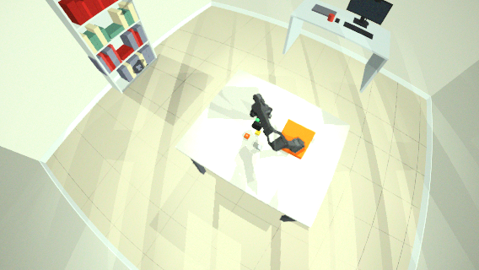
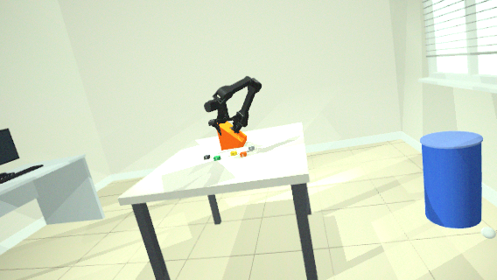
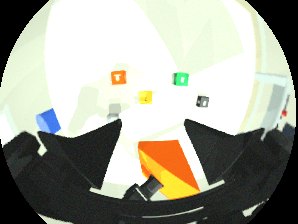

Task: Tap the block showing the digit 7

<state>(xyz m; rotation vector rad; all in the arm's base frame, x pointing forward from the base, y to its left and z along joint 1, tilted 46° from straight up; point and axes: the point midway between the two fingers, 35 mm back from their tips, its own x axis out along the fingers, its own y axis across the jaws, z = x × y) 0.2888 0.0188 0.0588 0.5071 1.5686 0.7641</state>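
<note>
My gripper tip is 10 mm short of the yellow block, 10 mm to the right of it and 110 mm above it. Also, from my gripper tip: green block (60 mm ahead, 70 mm to the right, 110 mm below); then orange block (50 mm ahead, 90 mm to the left, 110 mm below); then pale block (70 mm behind, 100 mm to the left, 110 mm below).
</note>
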